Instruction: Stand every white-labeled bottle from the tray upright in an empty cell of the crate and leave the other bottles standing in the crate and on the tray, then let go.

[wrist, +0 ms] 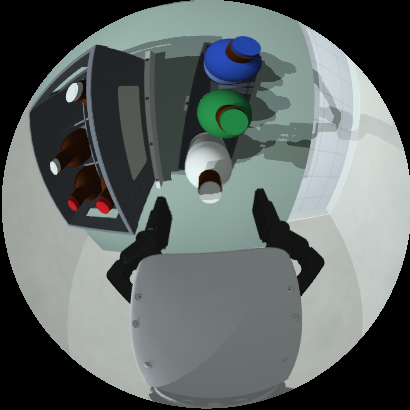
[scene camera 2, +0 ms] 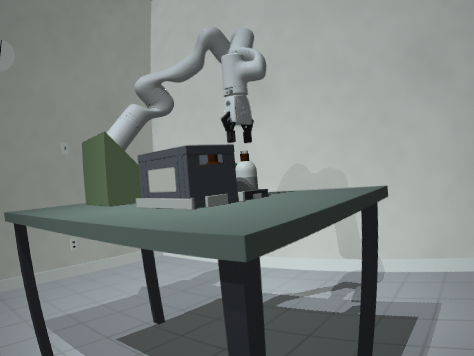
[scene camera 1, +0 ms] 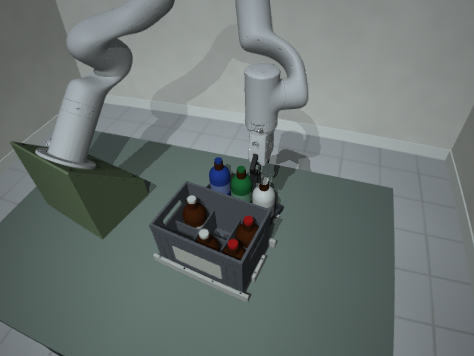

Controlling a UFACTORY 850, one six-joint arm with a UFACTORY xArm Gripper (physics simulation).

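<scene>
A white-labeled bottle (scene camera 1: pixel 263 198) (scene camera 2: pixel 246 172) (wrist: pixel 206 162) stands upright at the near end of the tray (scene camera 1: pixel 280 209) (scene camera 2: pixel 260 192) (wrist: pixel 195 100) in the wrist view. A green bottle (scene camera 1: pixel 241 185) (wrist: pixel 220 112) and a blue bottle (scene camera 1: pixel 220 177) (wrist: pixel 230 62) stand in line beside it. The crate (scene camera 1: pixel 165 242) (scene camera 2: pixel 210 175) (wrist: pixel 110 100) holds two brown bottles with white caps and two with red caps. An empty cell shows at its back middle in scene camera 1; its front left cell is mostly hidden. My gripper (scene camera 1: pixel 256 178) (scene camera 2: pixel 239 140) (wrist: pixel 210 202) is open and empty, above the white-labeled bottle's cap.
Pale rails (scene camera 1: pixel 200 277) (scene camera 2: pixel 165 203) (wrist: pixel 152 120) lie on the table along the crate's sides. The crate's raised walls stand close beside the tray. The arm's green wedge base (scene camera 1: pixel 60 190) (scene camera 2: pixel 95 170) stands to the left on the table.
</scene>
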